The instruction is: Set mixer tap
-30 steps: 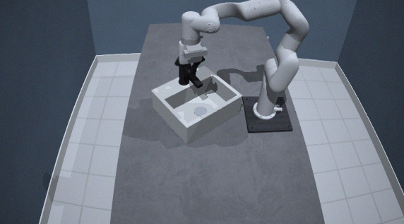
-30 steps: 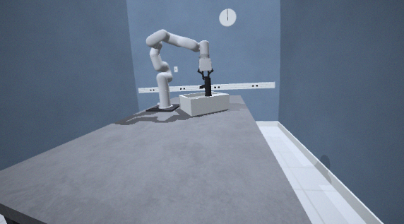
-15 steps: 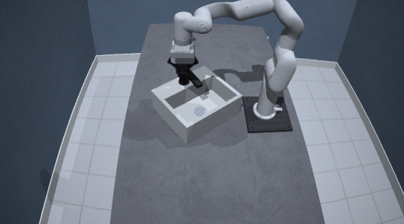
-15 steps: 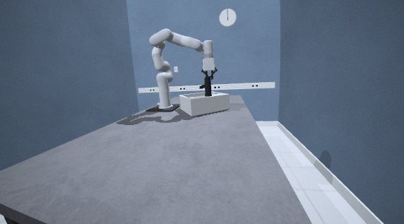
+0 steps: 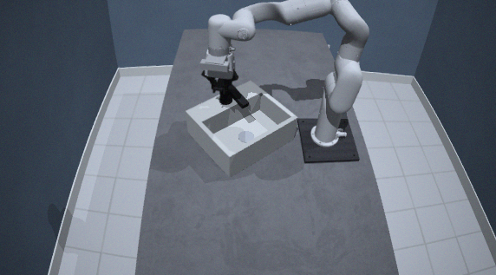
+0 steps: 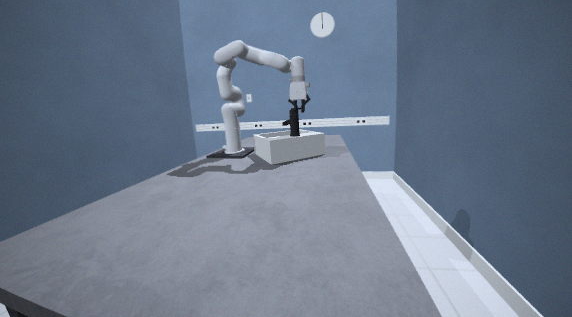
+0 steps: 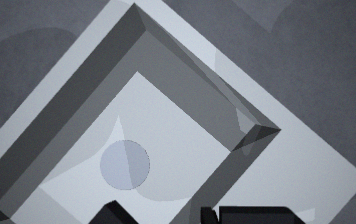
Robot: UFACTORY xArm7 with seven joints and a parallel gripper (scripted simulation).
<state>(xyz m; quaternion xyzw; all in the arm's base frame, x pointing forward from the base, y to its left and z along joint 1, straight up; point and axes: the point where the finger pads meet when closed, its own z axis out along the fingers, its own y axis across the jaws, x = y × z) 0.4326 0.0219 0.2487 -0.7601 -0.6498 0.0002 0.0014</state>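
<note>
My gripper is now 4 cm to the left of the lever and 1 cm past it. The rest, counted from my hand: black mixer tap: 6 cm to the right, 4 cm below, 2 cm behind; white sink: 22 cm below, 9 cm behind.
</note>
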